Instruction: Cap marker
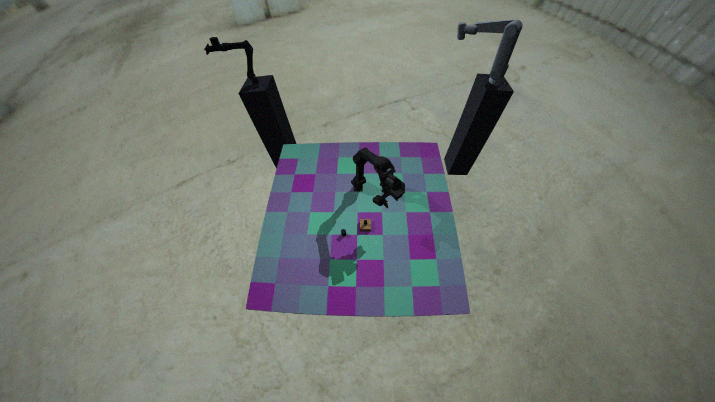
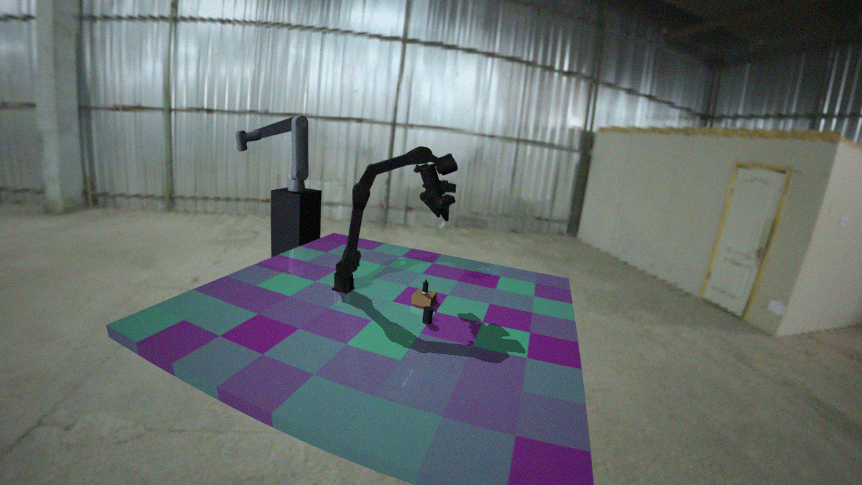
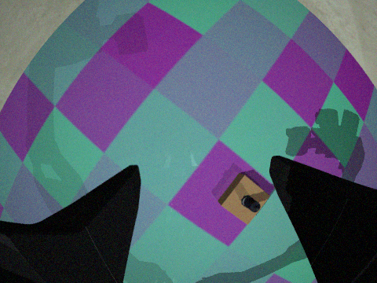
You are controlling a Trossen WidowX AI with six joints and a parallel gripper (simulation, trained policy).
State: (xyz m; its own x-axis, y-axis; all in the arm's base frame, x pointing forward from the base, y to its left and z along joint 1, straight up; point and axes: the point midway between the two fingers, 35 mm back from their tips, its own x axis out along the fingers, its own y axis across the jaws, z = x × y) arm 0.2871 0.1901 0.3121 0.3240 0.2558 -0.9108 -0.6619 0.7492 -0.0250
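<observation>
The dark cap lies 60 mm ahead of my gripper tip, 280 mm to the right of it and 260 mm below it. From my gripper tip the other things lie so: dark marker (150 mm to the right, 220 mm below).
</observation>
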